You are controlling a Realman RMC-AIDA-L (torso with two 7-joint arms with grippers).
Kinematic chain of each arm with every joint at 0, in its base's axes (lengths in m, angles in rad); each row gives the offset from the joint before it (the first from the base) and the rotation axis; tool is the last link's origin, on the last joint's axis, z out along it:
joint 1: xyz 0 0 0.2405 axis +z
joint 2: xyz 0 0 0 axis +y
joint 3: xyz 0 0 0.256 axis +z
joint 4: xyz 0 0 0 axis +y
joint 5: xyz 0 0 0.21 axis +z
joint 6: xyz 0 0 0 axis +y
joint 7: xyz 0 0 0.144 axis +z
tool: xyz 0 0 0
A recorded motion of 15 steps. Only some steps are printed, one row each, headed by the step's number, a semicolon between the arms.
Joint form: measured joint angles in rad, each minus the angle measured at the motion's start. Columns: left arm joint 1, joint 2, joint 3, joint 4, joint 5, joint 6, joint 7; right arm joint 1, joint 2, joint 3, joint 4, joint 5, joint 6, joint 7.
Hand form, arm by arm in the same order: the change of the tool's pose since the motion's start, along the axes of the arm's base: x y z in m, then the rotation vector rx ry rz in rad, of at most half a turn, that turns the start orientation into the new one. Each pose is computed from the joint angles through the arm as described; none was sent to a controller.
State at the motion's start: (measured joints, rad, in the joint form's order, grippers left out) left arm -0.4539 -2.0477 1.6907 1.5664 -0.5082 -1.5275 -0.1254; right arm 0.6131 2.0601 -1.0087 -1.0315 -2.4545 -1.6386 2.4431
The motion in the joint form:
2: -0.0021 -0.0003 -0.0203 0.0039 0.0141 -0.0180 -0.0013; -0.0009 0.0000 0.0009 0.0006 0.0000 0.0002 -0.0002
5: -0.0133 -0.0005 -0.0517 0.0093 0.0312 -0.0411 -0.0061; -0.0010 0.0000 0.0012 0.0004 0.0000 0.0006 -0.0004
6: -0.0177 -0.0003 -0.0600 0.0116 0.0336 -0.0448 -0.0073; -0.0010 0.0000 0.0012 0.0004 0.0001 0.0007 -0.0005
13: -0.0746 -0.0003 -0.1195 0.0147 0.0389 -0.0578 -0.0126; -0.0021 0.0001 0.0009 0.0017 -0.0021 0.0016 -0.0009
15: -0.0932 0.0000 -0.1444 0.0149 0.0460 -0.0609 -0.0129; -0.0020 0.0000 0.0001 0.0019 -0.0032 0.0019 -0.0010
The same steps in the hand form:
2: -0.0020 0.0016 0.0053 0.0123 0.0107 0.0134; 0.0004 -0.0002 0.0000 0.0004 0.0005 -0.0015
5: -0.0019 0.0056 0.0130 0.0337 0.0204 0.0278; 0.0005 -0.0001 0.0001 0.0011 0.0006 -0.0014
6: -0.0010 0.0071 0.0150 0.0404 0.0199 0.0282; 0.0005 -0.0001 0.0001 0.0012 0.0006 -0.0012
13: 0.0141 0.0220 0.0268 0.0843 0.0013 0.0084; 0.0013 -0.0005 -0.0001 0.0006 -0.0015 -0.0030
15: 0.0182 0.0276 0.0322 0.1051 -0.0028 0.0034; 0.0014 -0.0005 -0.0002 0.0001 -0.0031 -0.0027

